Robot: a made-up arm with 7 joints.
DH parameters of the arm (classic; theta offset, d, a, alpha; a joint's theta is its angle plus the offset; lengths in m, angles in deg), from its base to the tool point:
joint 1: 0 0.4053 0 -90
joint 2: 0 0 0 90
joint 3: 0 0.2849 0.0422 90
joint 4: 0 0 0.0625 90
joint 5: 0 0.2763 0 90
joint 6: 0 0 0.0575 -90
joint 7: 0 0.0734 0 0
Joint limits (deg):
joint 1: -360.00..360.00
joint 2: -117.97..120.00
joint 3: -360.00..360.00
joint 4: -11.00..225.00
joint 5: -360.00..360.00
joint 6: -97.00..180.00
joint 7: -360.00..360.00
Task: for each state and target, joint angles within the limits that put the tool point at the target. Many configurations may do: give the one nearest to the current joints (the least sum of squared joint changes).
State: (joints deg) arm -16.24 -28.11 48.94 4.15 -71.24 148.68 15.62
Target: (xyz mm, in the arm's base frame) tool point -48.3 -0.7 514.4
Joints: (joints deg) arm -14.87 -75.93 33.12 -1.85 -67.58 171.51 15.62
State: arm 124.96 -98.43 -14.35 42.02 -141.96 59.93 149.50
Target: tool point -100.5 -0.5 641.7
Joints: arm 128.19 -81.11 20.33 22.90 -143.40 48.56 149.50
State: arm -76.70 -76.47 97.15 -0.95 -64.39 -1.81 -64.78
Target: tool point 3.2 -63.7 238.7
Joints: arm -98.45 -96.86 153.21 5.24 -69.54 -11.73 -64.78
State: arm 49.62 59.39 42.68 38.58 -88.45 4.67 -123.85
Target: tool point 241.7 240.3 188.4
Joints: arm 22.67 55.74 13.43 56.11 -86.05 11.15 -123.85
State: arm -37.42 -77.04 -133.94 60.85 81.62 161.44 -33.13
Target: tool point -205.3 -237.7 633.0
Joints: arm -15.59 -43.39 -94.53 69.80 85.31 156.92 -33.13
